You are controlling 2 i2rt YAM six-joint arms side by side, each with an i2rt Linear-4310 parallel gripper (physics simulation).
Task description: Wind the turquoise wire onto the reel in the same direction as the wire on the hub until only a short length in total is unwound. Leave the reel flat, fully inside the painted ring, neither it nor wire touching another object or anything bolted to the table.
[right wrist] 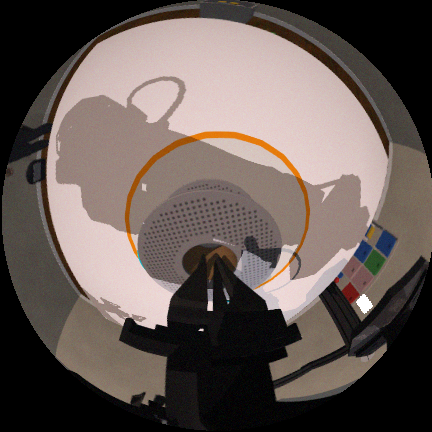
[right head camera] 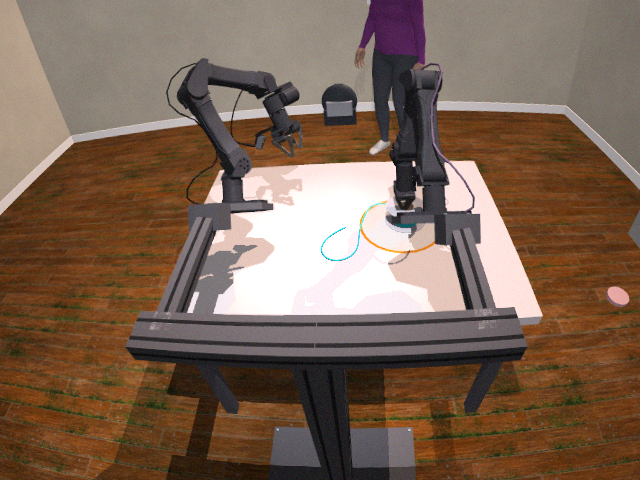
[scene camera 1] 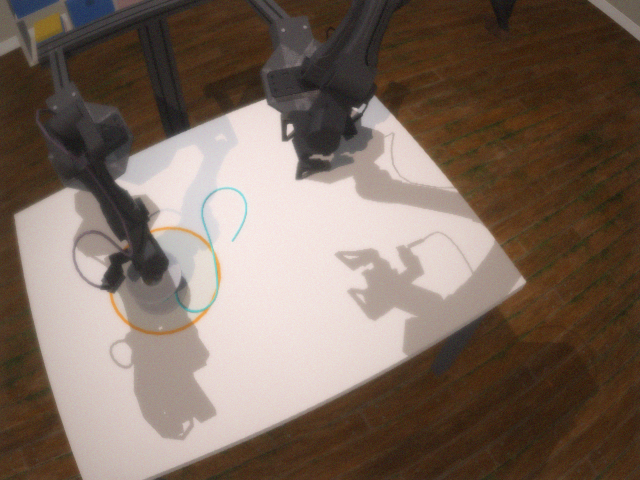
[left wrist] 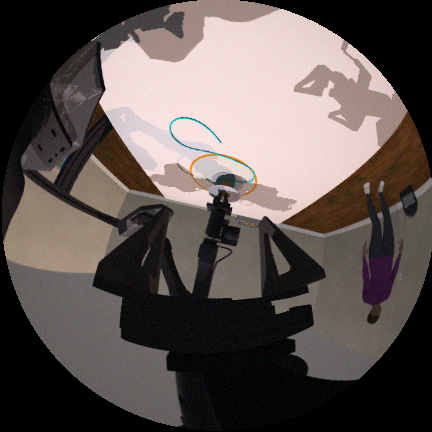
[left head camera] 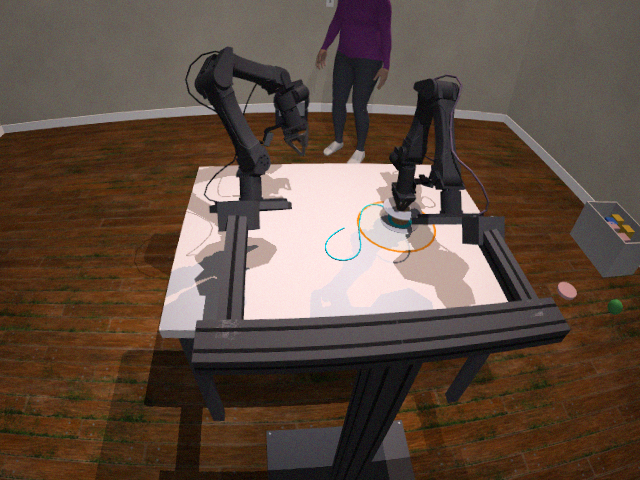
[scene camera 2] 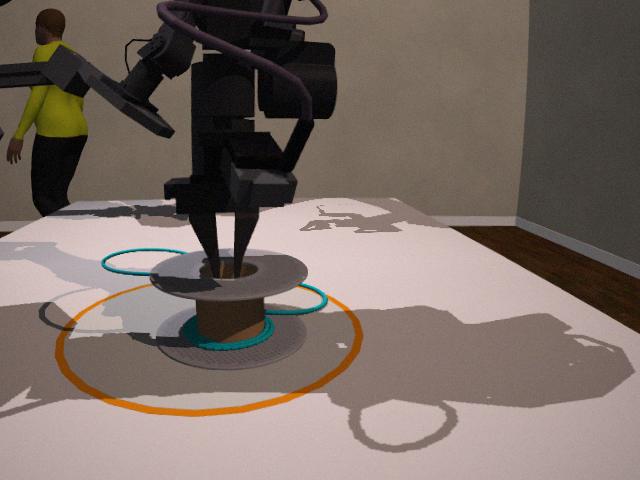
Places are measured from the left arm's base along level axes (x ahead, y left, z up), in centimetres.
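Pixels of known places: left gripper, between the fingertips: point(right head camera: 296, 152) point(scene camera 1: 291, 159) point(left wrist: 216, 214) point(left head camera: 304, 151); right gripper, between the fingertips: point(right wrist: 209, 258) point(right head camera: 403, 210) point(scene camera 1: 157, 277) point(left wrist: 224, 189) point(left head camera: 399, 211) point(scene camera 2: 227, 284); left arm's base, origin of its link: point(scene camera 1: 307, 78) point(scene camera 2: 130, 97); right arm's base, origin of its link: point(left head camera: 451, 216).
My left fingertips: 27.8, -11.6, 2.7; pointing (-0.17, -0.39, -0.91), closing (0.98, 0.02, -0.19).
Observation:
Ahead of a thing's pixels: the offset from my left fingertips to its top centre, as dx, dy, dz. "*": to the spot under its first point.
The reel @[+4.7, -36.7, -22.0] point(left head camera: 391, 210) point(scene camera 1: 142, 289) point(scene camera 2: 230, 317) point(right wrist: 215, 215) stands flat inside the orange painted ring point(left head camera: 400, 251) point(scene camera 1: 160, 333) point(scene camera 2: 194, 412) point(right wrist: 220, 134). Several turquoise turns lie low around its brown hub. The unwound turquoise wire @[* -20.0, -15.8, -28.1] point(left head camera: 342, 259) point(right head camera: 337, 259) point(scene camera 1: 227, 188) point(left wrist: 184, 118) leaves the reel, bends back along the ring's edge and crosses it, then ends in a hooked loop outside. My right gripper point(right head camera: 405, 206) point(scene camera 2: 227, 273) point(right wrist: 209, 258) is shut, its fingertips in the hub's bore, nothing visible between them. My left gripper point(right head camera: 296, 149) is open and empty, high above the table, away from the reel.
The right arm's base point(left head camera: 450, 204) is bolted near the ring's right side in the left head camera. The left arm's base point(left head camera: 250, 193) is at the table's left. A dark frame beam @[* -72.7, -22.9, +5.7] point(left head camera: 382, 330) runs along the near side. A person point(left head camera: 361, 31) stands behind the table.

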